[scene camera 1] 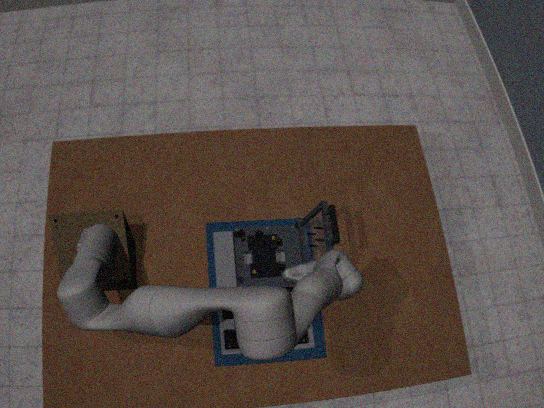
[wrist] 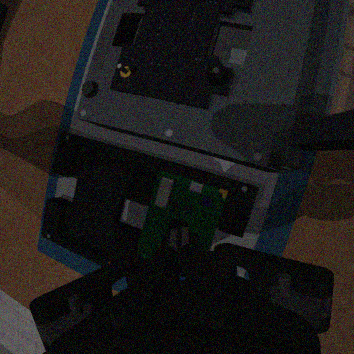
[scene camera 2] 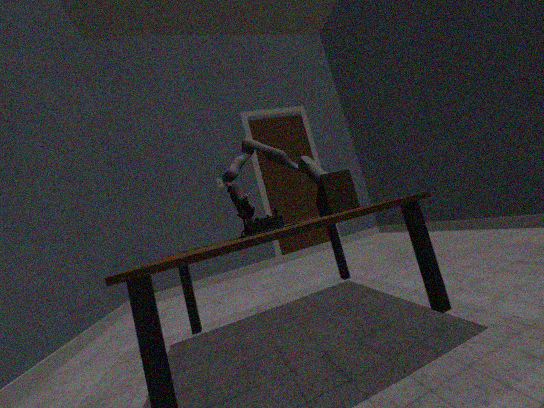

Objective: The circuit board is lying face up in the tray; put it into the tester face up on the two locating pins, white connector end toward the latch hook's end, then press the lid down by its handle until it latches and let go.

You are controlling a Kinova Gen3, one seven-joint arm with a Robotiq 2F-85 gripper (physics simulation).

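Pixels of known places: gripper, fingertip midpoint: [wrist: 180, 238]; arm's base at its link origin: [scene camera 1: 101, 241] [scene camera 2: 327, 184].
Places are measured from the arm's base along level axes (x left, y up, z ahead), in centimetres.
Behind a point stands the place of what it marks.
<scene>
The green circuit board [wrist: 182, 211] @[z 47.0, x -13.0, y -14.8 cm] lies face up in the dark tray [wrist: 88, 168] @[z 35.2, x -13.0, y -15.4 cm], its white connector toward the tester. My gripper [wrist: 180, 238] @[z 48.0, x -14.3, y -11.4 cm] [scene camera 2: 248, 220] @[z 48.0, x -14.3, y -11.4 cm] is shut, its fingertips over the board's near end; I see nothing gripped between them. The grey tester [wrist: 140, 116] @[z 41.4, x -6.2, y -11.2 cm] [scene camera 1: 240, 251] @[z 35.5, x 2.7, y -11.1 cm] stands just beyond the tray, with a yellow-ringed locating pin [wrist: 124, 71] @[z 39.3, x -3.3, y -10.0 cm] beside its dark nest. Its lid [scene camera 1: 320, 227] @[z 54.4, x 4.1, y 3.7 cm] stands open at the right end. In scene camera 1 my arm hides the board and most of the tray [scene camera 1: 230, 337] @[z 33.2, x -20.2, y -14.3 cm].
Tester and tray sit on a blue mat [scene camera 1: 210, 251] @[z 27.4, x 4.5, y -17.0 cm] [wrist: 79, 70] @[z 28.0, x -2.2, y -17.0 cm] on the brown table [scene camera 1: 371, 182] @[z 75.6, x 28.1, y -17.2 cm] [scene camera 2: 189, 255] @[z 71.9, x 48.3, y -17.2 cm]. The arm's base block [scene camera 1: 92, 223] @[z -2.0, x 3.3, y 3.4 cm] stands at the table's left edge. A door and a brown box stand behind the table in scene camera 2.
</scene>
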